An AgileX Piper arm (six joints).
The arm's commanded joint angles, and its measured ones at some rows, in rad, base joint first. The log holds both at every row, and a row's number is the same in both.
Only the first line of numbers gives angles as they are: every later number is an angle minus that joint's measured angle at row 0.
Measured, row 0:
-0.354 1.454 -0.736 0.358 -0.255 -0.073
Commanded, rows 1 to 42:
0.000 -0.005 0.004 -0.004 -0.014 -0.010
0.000 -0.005 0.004 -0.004 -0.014 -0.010
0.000 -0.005 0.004 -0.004 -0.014 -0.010
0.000 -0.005 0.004 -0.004 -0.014 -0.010
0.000 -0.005 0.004 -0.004 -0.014 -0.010
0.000 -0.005 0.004 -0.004 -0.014 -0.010
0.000 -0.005 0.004 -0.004 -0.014 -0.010
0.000 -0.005 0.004 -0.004 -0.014 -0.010
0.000 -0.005 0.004 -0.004 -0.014 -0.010
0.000 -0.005 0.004 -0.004 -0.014 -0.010
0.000 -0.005 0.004 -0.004 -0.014 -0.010
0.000 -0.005 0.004 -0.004 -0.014 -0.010
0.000 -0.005 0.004 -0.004 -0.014 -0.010
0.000 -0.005 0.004 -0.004 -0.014 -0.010
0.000 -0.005 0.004 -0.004 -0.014 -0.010
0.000 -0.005 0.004 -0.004 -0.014 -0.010
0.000 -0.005 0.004 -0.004 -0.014 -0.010
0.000 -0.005 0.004 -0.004 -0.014 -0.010
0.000 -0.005 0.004 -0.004 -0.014 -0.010
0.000 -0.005 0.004 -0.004 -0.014 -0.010
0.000 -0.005 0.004 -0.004 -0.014 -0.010
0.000 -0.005 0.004 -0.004 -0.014 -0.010
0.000 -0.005 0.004 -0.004 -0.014 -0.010
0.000 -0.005 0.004 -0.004 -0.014 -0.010
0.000 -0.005 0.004 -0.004 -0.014 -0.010
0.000 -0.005 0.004 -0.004 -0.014 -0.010
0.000 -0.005 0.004 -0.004 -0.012 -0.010
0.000 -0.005 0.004 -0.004 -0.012 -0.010
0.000 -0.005 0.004 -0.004 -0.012 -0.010
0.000 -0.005 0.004 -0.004 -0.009 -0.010
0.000 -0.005 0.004 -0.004 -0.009 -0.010
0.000 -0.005 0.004 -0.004 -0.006 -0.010
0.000 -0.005 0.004 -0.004 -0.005 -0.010
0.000 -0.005 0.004 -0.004 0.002 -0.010
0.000 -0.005 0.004 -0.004 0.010 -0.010
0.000 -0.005 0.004 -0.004 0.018 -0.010
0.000 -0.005 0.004 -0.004 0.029 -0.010
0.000 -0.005 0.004 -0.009 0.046 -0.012
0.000 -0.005 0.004 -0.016 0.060 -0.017
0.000 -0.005 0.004 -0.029 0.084 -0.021
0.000 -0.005 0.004 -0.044 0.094 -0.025
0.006 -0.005 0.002 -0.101 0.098 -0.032
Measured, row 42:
0.000 0.000 0.000 -0.009 0.068 -0.009
